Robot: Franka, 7 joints.
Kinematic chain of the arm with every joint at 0, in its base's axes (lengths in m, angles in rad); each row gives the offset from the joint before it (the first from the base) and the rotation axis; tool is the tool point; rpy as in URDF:
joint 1: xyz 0 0 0.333 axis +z
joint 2: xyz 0 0 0 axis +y
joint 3: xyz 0 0 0.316 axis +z
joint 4: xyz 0.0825 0 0 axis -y
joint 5: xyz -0.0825 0 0.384 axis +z
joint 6: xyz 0 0 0 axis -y
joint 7: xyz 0.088 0 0 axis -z
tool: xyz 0 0 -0.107 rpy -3.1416 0 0
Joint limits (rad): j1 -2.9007..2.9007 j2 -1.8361..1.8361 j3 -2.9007..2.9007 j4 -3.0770..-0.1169 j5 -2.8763..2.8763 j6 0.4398..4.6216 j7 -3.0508..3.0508
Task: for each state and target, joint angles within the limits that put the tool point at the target. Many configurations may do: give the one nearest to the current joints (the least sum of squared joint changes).
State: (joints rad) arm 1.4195 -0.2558 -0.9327 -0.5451 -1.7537 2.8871 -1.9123
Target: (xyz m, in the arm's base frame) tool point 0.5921 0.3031 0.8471
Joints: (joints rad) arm 0.9191 0.5457 -0.9390 -0.7440 -1.7260 2.6682 -1.9123
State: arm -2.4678 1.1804 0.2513 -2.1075 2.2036 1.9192 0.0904
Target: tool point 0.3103 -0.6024 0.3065
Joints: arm -1.9433 0.8499 0.9023 -1.8232 2.1951 1.8121 0.0904
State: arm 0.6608 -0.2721 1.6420 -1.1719 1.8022 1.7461 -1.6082
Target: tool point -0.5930 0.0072 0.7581
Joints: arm 0.9214 -0.2600 1.8089 -1.3742 1.6978 1.4912 -1.6082
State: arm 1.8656 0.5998 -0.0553 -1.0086 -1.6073 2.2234 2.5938
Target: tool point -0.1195 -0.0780 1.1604
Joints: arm 2.0399 -0.4881 0.4041 -0.8027 -1.6042 2.3323 2.5938
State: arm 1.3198 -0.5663 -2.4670 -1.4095 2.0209 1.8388 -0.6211
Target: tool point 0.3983 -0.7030 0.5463
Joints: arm 1.7123 -0.9289 -2.4352 -0.8725 2.1446 2.0733 -0.6211
